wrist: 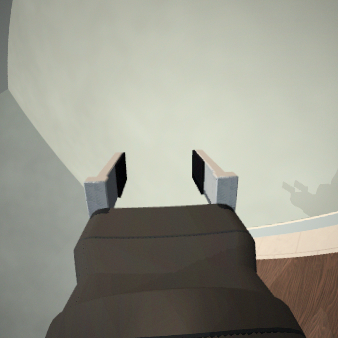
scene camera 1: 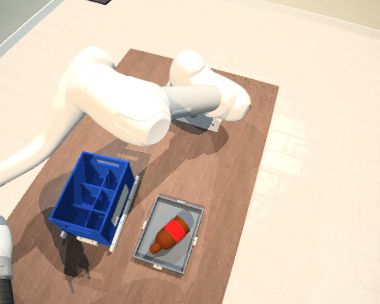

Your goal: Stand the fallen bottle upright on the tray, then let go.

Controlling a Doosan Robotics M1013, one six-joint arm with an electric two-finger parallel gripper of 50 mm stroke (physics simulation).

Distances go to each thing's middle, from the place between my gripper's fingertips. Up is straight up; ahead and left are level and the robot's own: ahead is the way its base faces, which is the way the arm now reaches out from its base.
My hand is 530 mm past the brown bottle (scene camera 1: 176, 229), 230 mm above it and 180 mm to the right of it.
